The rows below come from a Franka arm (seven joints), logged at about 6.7 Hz.
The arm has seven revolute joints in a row. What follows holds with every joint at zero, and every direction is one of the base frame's. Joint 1 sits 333 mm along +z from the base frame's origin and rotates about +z. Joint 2 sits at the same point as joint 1 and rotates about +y. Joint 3 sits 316 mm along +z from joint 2 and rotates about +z. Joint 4 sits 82.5 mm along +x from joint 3 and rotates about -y. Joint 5 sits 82.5 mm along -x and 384 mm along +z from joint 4 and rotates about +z. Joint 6 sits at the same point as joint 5 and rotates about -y. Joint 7 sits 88 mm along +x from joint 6 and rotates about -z. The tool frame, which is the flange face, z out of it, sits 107 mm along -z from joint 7; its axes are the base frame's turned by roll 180, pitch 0 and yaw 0 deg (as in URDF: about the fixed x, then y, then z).
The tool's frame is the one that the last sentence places.
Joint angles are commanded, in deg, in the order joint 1, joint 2, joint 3, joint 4, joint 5, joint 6, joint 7. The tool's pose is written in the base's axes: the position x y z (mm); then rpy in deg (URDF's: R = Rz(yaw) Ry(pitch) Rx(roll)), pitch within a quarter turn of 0, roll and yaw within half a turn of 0. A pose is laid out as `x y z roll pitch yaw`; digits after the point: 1 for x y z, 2 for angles.
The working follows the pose.
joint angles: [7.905, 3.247, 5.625, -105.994, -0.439, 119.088, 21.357]
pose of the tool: 578.8 137.8 505.0 -176.47 -9.22 -7.97
Where each joint sits with the arm in this pose, in the base's axes (m; each line is computed from the numbers above, not from the rounded line before):
joint 1: 0.0000 0.0000 0.3330
joint 2: 0.0000 0.0000 0.3330
joint 3: 0.0177 0.0025 0.6485
joint 4: 0.0978 0.0217 0.6438
joint 5: 0.4767 0.1131 0.5953
joint 6: 0.4767 0.1131 0.5953
joint 7: 0.5609 0.1336 0.6104
the tool: 0.5788 0.1378 0.5050

